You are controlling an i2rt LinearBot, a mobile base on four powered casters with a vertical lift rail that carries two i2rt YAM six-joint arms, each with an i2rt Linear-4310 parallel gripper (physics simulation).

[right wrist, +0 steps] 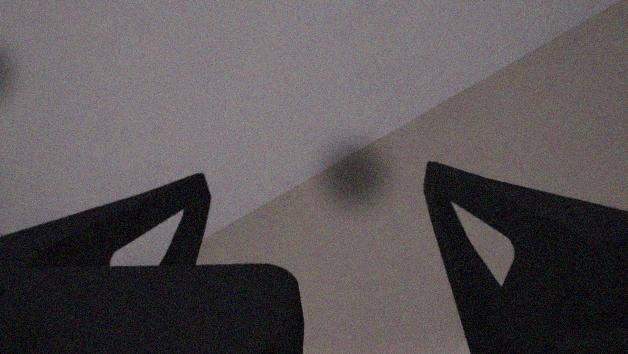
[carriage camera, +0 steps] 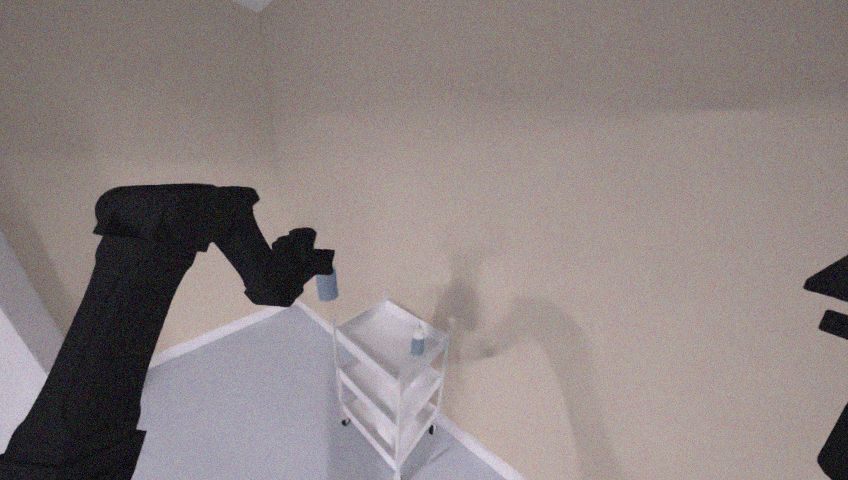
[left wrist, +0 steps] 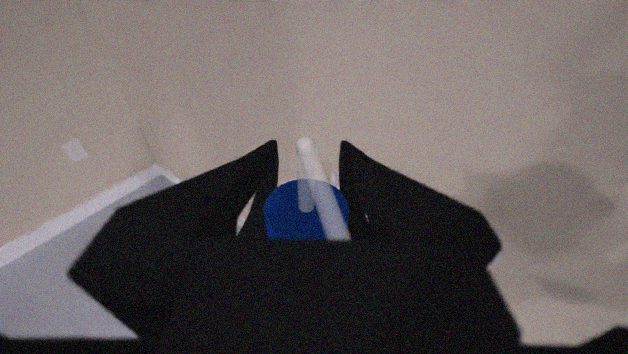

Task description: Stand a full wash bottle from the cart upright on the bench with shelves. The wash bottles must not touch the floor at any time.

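Places are measured from the left arm's base along level axes (x back, y right, z up), in millimetres.
Where they show: left gripper, fingertip midpoint: (carriage camera: 329, 251) (left wrist: 308, 152); right gripper, fingertip midpoint: (right wrist: 314, 180).
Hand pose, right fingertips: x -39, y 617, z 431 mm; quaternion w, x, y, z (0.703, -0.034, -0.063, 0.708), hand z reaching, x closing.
Observation:
Each offset is from my right fingertips to the centre of the thing. Level surfaces: height alone.
My left gripper (carriage camera: 328, 261) (left wrist: 308, 152) is shut on a wash bottle @(dx -494, dy -613, dz -373 mm) (carriage camera: 327, 286) (left wrist: 290, 212) with blue contents and a white spout. It holds the bottle nearly upright in the air; in the carriage camera it shows above and left of the cart. The white three-tier cart (carriage camera: 366, 357) stands by the wall. A second wash bottle @(dx -699, dy -303, dz -786 mm) (carriage camera: 417, 344), blue with a white top, stands upright on its top tray. My right gripper (carriage camera: 827, 303) (right wrist: 314, 180) is open and empty, partly in view at the right edge of the carriage camera. The bench with shelves does not show.
Beige walls (carriage camera: 684, 208) meet in a corner behind the cart, with white baseboards (carriage camera: 223, 334) along the grey floor @(dz -1536 mm) (carriage camera: 255, 404). A pale surface (carriage camera: 17, 350) shows at the left edge of the carriage camera. A small white plate (left wrist: 75, 149) is on the wall in the left wrist view.

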